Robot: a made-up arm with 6 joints.
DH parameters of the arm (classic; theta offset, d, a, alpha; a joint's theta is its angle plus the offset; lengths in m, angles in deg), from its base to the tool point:
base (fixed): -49.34 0 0.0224 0
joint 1: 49.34 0.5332 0.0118 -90
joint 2: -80.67 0 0.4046 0
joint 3: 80.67 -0.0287 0.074 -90
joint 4: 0 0.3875 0.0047 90
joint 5: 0 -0.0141 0.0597 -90
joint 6: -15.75 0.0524 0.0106 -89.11
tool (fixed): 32.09 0.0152 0 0
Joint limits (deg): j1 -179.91..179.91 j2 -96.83..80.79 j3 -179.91..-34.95 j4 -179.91..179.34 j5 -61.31..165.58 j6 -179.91..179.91
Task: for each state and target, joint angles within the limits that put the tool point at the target. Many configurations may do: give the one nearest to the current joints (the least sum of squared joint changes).
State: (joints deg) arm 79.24 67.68 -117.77 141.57 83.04 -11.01
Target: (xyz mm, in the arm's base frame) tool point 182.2 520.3 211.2
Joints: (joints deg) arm 71.58 62.39 -72.90 137.20 79.16 -9.12
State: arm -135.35 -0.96 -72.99 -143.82 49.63 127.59
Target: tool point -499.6 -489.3 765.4
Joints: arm -135.78 26.02 -92.14 -143.13 51.46 126.62
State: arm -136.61 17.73 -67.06 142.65 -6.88 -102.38
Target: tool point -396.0 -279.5 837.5
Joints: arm -137.97 -2.07 -73.23 142.11 -9.08 -102.54
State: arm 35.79 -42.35 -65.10 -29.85 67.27 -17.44
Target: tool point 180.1 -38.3 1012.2
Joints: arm 14.55 -55.43 -51.94 -30.42 77.00 -15.42
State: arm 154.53 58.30 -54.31 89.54 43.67 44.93
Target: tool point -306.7 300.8 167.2
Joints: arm 141.17 66.14 -66.63 87.97 41.45 43.87
